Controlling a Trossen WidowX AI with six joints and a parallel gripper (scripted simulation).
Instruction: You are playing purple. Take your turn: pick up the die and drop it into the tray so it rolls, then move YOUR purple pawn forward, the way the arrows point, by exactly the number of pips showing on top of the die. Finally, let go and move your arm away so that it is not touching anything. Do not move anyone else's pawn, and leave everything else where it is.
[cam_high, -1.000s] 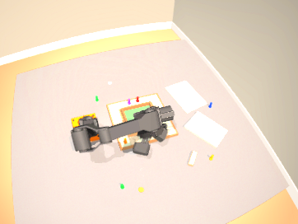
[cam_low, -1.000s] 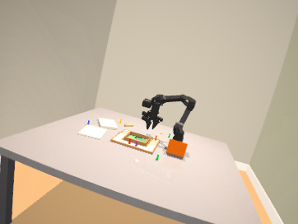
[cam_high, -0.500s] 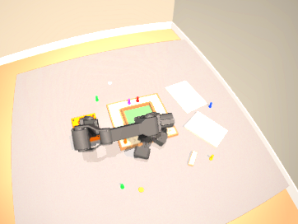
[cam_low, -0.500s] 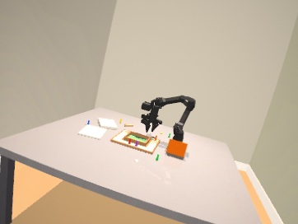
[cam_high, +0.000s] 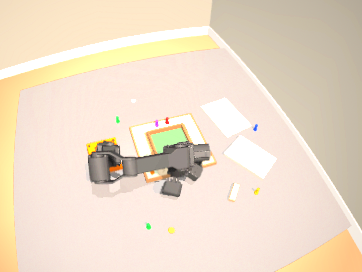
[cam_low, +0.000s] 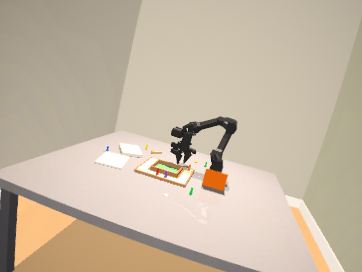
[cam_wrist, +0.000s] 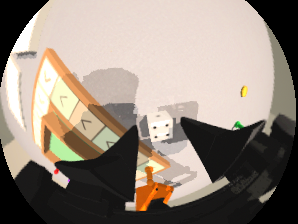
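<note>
Right now the purple pawn is 60 mm ahead of my gripper tip, 290 mm to the left of it and 20 mm above it. From my gripper tip the other things lie so: wooden block: 180 mm ahead, 140 mm to the right; white die: right at my gripper tip; yellow disc: 100 mm behind, 160 mm to the right, 10 mm below.
</note>
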